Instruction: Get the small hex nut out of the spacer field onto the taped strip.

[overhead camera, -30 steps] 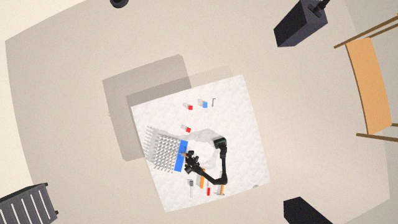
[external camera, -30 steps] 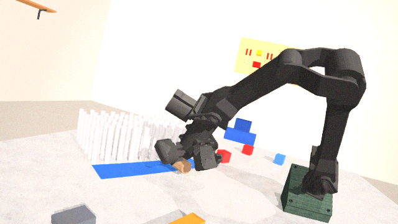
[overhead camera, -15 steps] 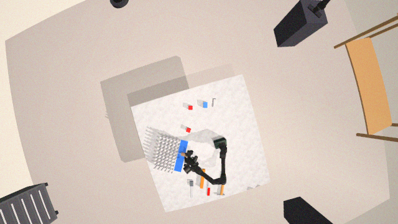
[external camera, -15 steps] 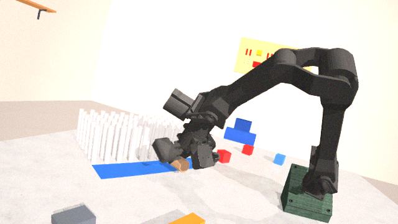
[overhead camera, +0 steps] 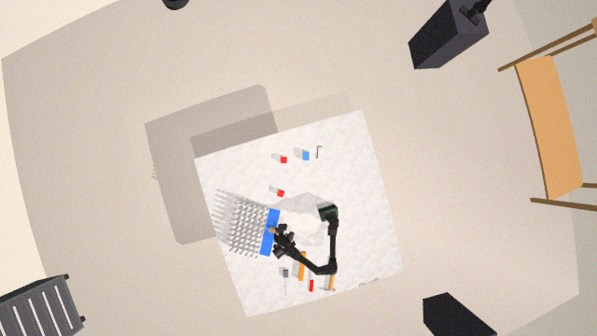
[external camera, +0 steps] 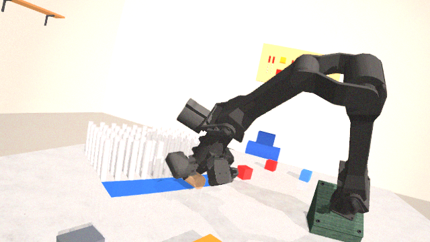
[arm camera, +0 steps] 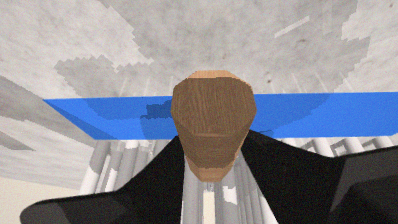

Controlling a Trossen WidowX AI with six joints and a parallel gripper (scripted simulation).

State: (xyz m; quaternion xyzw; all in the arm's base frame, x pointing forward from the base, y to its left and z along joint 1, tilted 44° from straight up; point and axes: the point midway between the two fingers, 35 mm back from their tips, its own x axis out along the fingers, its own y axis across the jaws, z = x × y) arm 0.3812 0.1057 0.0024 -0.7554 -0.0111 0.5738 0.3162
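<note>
My gripper tip is now 50 mm short of the blue taped strip, 20 mm to the right of it and 30 mm above it. From my gripper tip the other things lie so: hex nut 200 mm ahead, 80 mm to the right, 30 mm below; then wooden-handled tool 90 mm ahead, 40 mm to the right; then red-handled tool 210 mm behind, 430 mm to the left, 30 mm below.
</note>
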